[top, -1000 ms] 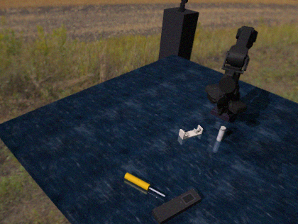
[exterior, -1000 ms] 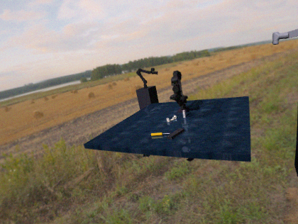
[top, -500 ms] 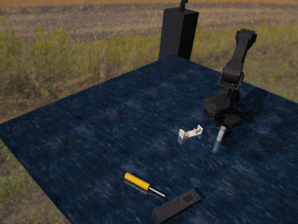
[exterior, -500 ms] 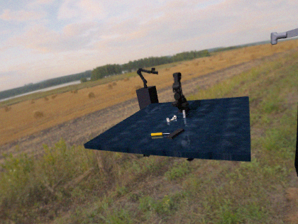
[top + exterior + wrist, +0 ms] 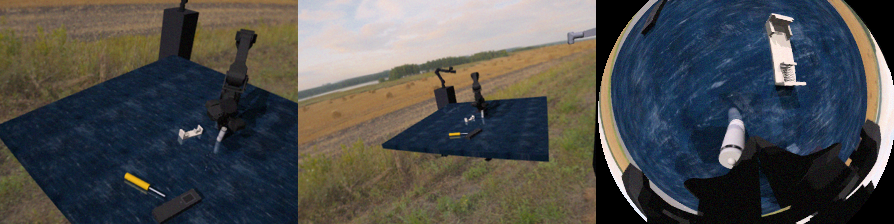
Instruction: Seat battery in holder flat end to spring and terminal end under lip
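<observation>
The battery is 2 cm to the left of my gripper tip, 1 cm below it and 1 cm ahead of it. Round my gripper tip: dark remote-like slab: 40 cm ahead, 9 cm to the left, 3 cm below; yellow-handled screwdriver: 42 cm ahead, 3 cm to the right, 3 cm below.
</observation>
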